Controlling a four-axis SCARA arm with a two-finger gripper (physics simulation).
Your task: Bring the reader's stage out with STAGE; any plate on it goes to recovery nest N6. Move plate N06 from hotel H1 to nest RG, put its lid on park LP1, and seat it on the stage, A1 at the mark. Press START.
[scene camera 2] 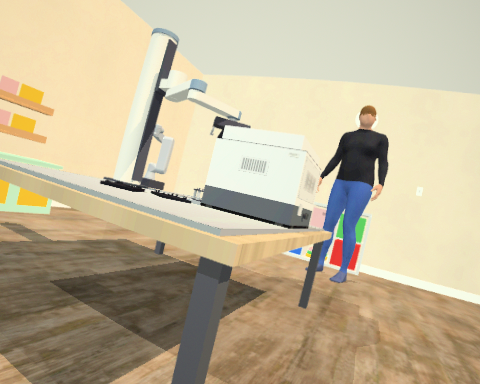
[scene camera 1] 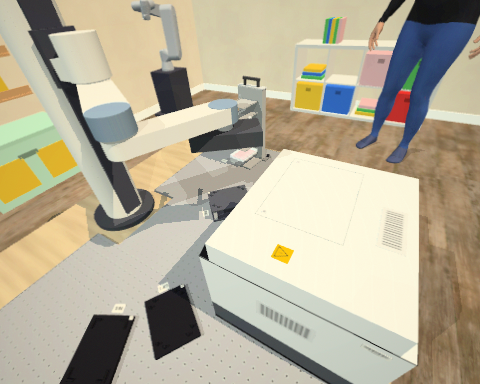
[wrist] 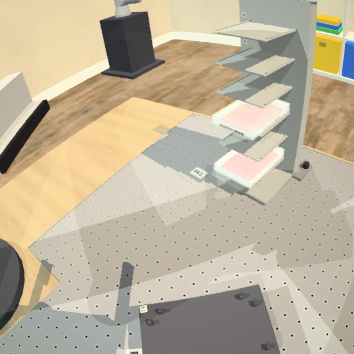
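Pixels of known places: gripper, fingertip midpoint: [wrist: 208, 63]; arm's base, link origin: [scene camera 1: 126, 209].
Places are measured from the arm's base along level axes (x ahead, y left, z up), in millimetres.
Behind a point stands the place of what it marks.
Observation:
My gripper [scene camera 1: 227, 136] [scene camera 2: 231, 122] hangs from the arm's end as a dark block, high above the table. It is open and empty; its fingertips are mostly hidden. Hotel H1 [scene camera 1: 260, 112] {z 274, x 366, y 605 mm} [wrist: 304, 75] {z 244, x 372, y 604 mm} stands beyond it, partly covered by it in scene camera 1. In the wrist view an upper pink-topped plate [wrist: 251, 118] {z 181, x 311, y 516 mm} and a lower pink-topped plate [wrist: 247, 166] {z 75, x 307, y 516 mm} sit on its shelves; their numbers are unreadable. The dark nest RG [scene camera 1: 227, 199] {z 73, x 420, y 195 mm} [wrist: 205, 325] {z 73, x 408, y 223 mm} lies before the hotel. The white reader [scene camera 1: 310, 200] {z 353, x 774, y 19 mm} [scene camera 2: 250, 167] {z 201, x 792, y -180 mm} looks closed on its visible sides; no stage shows.
Two black nests, one at far left [scene camera 1: 100, 350] {z 25, x 407, y -399 mm} and one nearer the reader [scene camera 1: 172, 322] {z 23, x 523, y -257 mm}, lie on the perforated table top [scene camera 1: 165, 245] {z 13, x 311, y -68 mm}; their tags are hard to read. The arm's column [scene camera 1: 95, 125] [scene camera 2: 137, 110] {z 410, x 21, y -72 mm} stands behind. A person [scene camera 1: 425, 60] [scene camera 2: 362, 155] stands beyond the table.

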